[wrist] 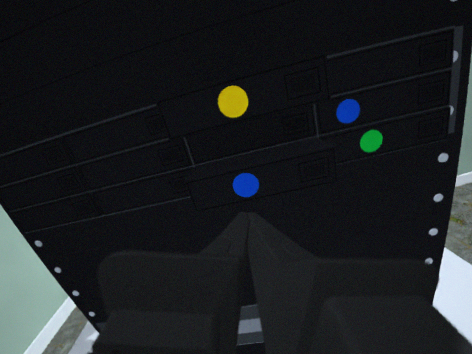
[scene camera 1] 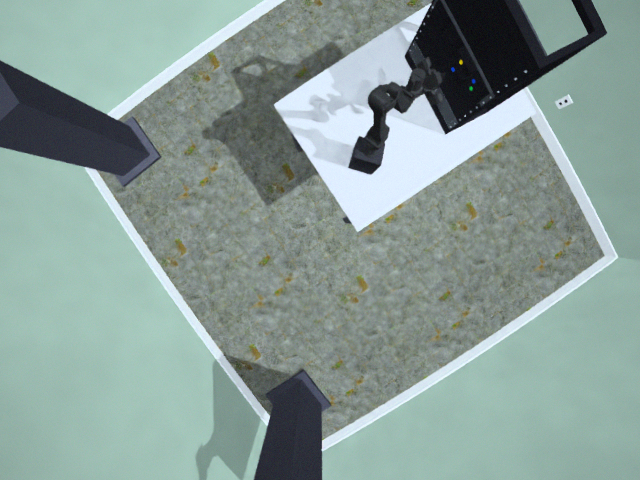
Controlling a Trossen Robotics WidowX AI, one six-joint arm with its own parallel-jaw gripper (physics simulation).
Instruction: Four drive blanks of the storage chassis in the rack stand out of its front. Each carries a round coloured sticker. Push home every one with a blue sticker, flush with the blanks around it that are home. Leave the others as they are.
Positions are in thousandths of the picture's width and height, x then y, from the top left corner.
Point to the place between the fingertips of my gripper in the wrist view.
522,620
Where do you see a black rack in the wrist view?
At 202,490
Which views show the black rack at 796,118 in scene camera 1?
The wrist view and scene camera 1: all of them.
